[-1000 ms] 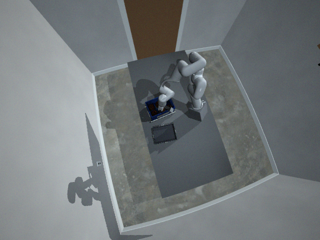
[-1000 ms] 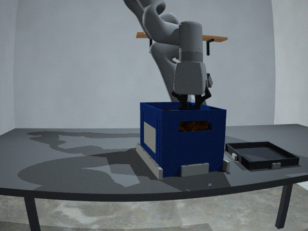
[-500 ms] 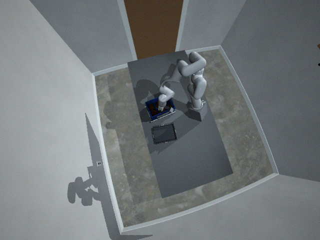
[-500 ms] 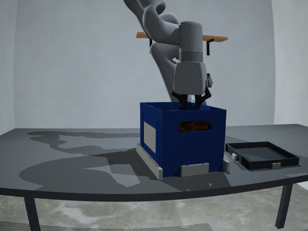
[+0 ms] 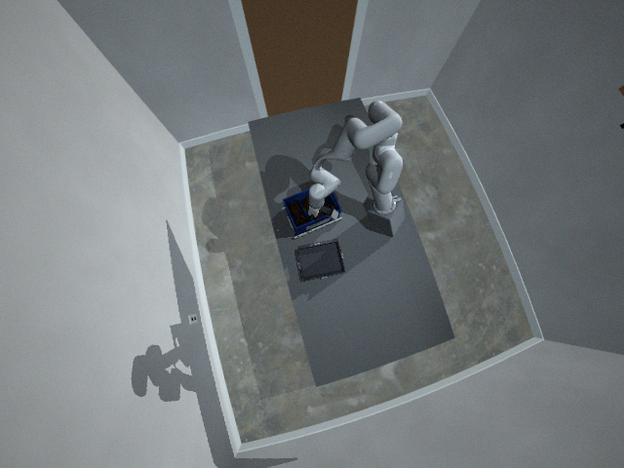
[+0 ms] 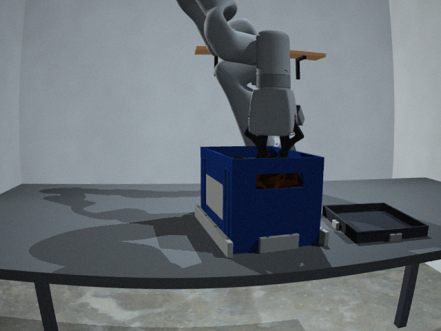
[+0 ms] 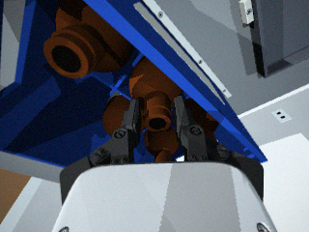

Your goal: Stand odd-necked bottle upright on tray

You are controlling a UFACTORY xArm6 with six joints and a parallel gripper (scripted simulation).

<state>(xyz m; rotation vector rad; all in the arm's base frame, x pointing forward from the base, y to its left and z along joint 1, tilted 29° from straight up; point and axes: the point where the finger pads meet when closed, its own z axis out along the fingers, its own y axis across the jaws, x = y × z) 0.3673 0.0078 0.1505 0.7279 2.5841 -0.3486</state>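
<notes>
The blue crate lies 10 mm ahead of my hand, 40 mm to the right of it and 70 mm below it. Also, from my hand: bottle 20 mm ahead, 80 mm to the right, 70 mm below; then dark tray 30 mm ahead, 250 mm to the left, 150 mm below.
</notes>
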